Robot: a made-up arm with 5 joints. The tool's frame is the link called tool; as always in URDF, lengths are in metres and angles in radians.
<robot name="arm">
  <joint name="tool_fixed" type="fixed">
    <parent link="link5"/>
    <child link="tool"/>
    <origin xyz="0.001 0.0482 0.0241" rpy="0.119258 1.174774 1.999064"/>
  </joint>
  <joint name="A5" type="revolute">
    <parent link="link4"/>
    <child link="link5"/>
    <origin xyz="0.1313 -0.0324 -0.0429"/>
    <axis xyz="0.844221 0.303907 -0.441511"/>
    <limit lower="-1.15" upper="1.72"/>
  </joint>
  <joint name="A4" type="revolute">
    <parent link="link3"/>
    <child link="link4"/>
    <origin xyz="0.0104 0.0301 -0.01"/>
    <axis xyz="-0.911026 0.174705 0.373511"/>
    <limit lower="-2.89" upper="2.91"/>
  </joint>
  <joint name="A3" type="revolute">
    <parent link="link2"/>
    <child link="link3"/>
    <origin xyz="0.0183 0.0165 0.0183"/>
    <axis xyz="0 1 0"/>
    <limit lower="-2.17" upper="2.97"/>
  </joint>
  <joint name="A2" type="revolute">
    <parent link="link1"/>
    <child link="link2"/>
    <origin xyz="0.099 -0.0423 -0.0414"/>
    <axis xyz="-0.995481 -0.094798 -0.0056"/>
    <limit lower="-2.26" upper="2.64"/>
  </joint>
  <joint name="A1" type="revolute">
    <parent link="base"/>
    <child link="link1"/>
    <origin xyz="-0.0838 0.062 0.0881"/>
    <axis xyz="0 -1 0"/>
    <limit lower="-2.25" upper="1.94"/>
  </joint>
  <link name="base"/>
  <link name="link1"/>
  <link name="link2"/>
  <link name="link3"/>
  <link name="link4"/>
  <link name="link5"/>
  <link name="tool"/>
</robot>
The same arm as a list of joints. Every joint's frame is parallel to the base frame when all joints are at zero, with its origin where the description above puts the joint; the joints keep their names.
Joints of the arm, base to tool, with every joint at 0 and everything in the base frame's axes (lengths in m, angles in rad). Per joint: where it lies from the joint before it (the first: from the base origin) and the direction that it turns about. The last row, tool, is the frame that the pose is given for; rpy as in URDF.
A1: xyz -0.0838 0.062 0.0881 axis -y
A2: xyz 0.099 -0.0423 -0.0414 axis -0.995481 -0.094798 -0.0056
A3: xyz 0.0183 0.0165 0.0183 axis +y
A4: xyz 0.0104 0.0301 -0.01 axis -0.911026 0.174705 0.373511
A5: xyz 0.1313 -0.0324 -0.0429 axis 0.844221 0.303907 -0.441511
tool: xyz 0.001 0.0482 0.0241 rpy 0.1193 1.1748 1.9991
Joint limits (rad, base to tool): -2.25..1.94 -2.26..2.64 -2.17..2.97 -2.89..2.91 -1.15..1.72

